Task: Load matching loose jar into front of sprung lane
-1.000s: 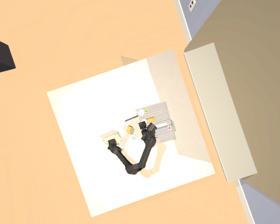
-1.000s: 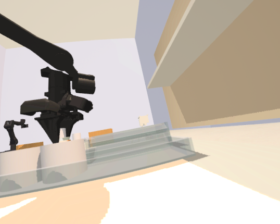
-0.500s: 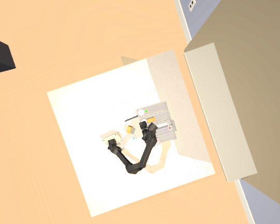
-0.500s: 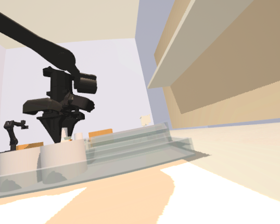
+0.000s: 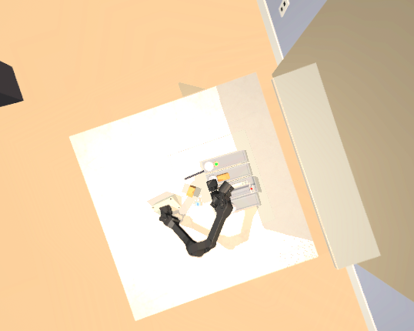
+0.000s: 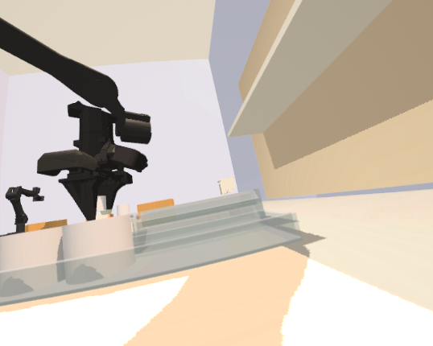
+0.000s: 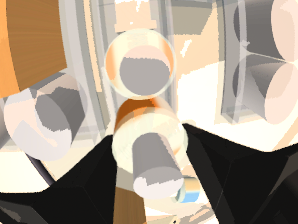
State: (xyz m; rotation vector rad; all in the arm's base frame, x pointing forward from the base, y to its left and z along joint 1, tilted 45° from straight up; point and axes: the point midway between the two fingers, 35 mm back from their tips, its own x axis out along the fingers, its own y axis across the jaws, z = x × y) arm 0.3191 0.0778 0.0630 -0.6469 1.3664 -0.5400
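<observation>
My gripper tip is now 140 mm past the orange box, 50 mm to the right of it and 20 mm above it. From my gripper tip the other things lie so: thin black rod (140 mm to the left, 100 mm behind, 50 mm below).
</observation>
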